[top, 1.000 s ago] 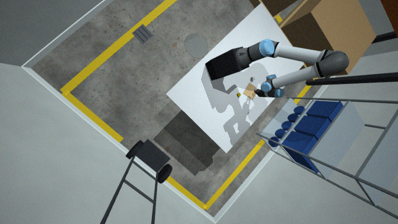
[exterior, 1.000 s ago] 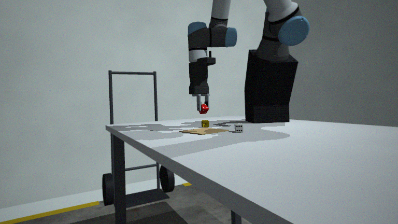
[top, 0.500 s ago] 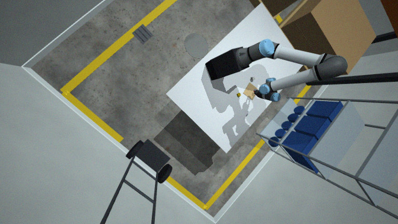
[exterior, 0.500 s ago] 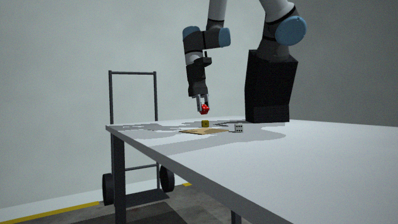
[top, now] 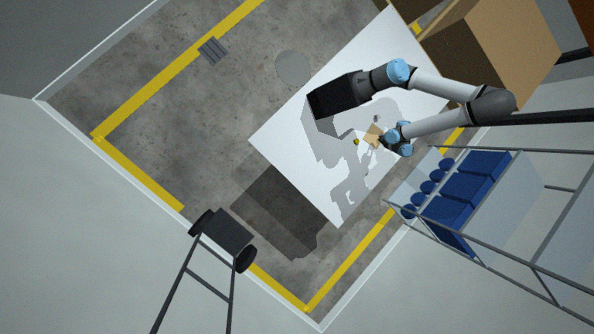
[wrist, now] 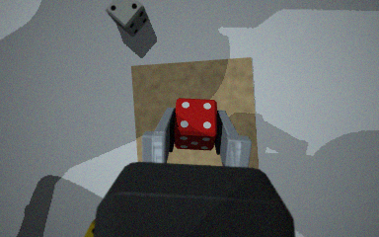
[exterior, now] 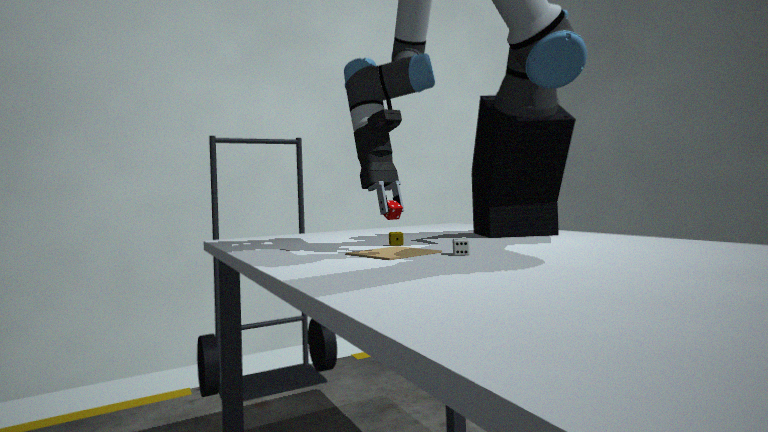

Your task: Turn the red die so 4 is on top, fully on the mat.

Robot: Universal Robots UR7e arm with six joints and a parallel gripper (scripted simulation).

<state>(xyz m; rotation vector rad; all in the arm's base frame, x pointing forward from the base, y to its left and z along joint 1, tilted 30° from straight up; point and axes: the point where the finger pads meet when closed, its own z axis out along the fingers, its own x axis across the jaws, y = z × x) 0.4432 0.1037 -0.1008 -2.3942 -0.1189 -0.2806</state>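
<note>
The red die is 10 mm below my hand. The rest, counted from my hand: yellow die: 140 mm to the right, 80 mm below, 80 mm behind; then white die: 110 mm to the left, 90 mm behind, 80 mm below; then tan mat: 100 mm below.
</note>
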